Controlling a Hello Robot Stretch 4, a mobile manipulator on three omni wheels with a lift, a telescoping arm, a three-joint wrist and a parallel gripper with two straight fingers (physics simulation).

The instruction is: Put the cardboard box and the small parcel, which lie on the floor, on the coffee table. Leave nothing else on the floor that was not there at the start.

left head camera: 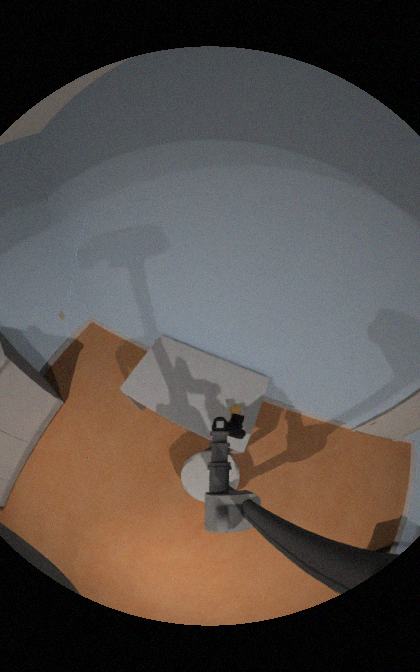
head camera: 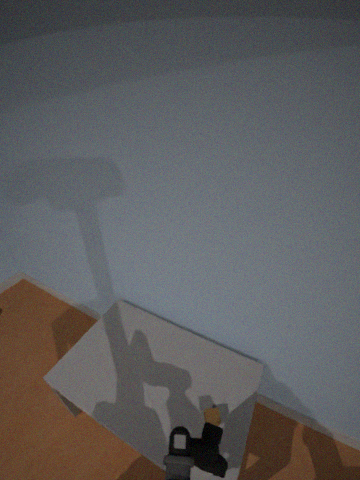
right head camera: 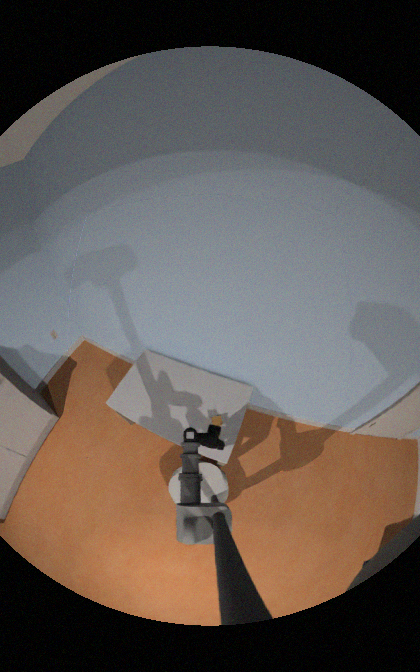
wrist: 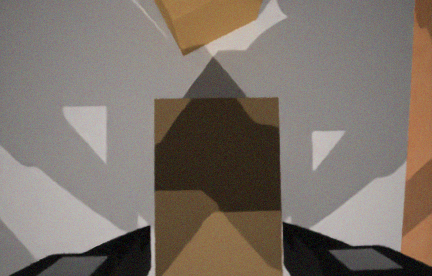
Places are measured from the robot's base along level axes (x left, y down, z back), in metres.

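Where they show: gripper, fingertip midpoint: (wrist: 217, 244).
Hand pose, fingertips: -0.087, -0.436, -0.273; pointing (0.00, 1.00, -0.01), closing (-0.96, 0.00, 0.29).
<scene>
After its pixels a point has its place, as x, y, z.
A tan cardboard box (wrist: 217, 245) {-0.091, -0.473, -0.285} stands between my gripper's two black fingers in the wrist view, partly shadowed, with narrow gaps beside it. My gripper (head camera: 212, 434) (left head camera: 237, 425) (right head camera: 214, 436) is open, low over the coffee table, and hides this box in the head views. The grey-white coffee table (head camera: 87, 372) {0.451, -0.422, -0.568} (left head camera: 142, 382) (right head camera: 130, 395) {0.458, -0.423, -0.596} (wrist: 30, 210) {0.024, -0.423, -0.328} is under both. A smaller ochre block, apparently the small parcel (wrist: 215, 22) {-0.127, -0.448, -0.399} (head camera: 212, 416) {-0.125, -0.473, -0.420} (left head camera: 235, 410) (right head camera: 216, 420) {-0.127, -0.473, -0.419}, lies on the table just beyond the box, turned at an angle; its far part is cut off in the wrist view.
An orange rug (left head camera: 115, 475) (right head camera: 100, 490) {0.835, 0.027, 0.172} lies under the table. A round whitish object (left head camera: 192, 477) (right head camera: 217, 482) {-0.129, -0.186, -0.037} is below my arm. Beige furniture (left head camera: 25, 425) (right head camera: 22, 435) {1.621, -0.306, -0.054} stands at the left. A tiny tan thing (left head camera: 61, 315) (right head camera: 54, 334) {1.764, -0.363, -1.284} lies on the blue-grey floor beyond the rug's left corner.
</scene>
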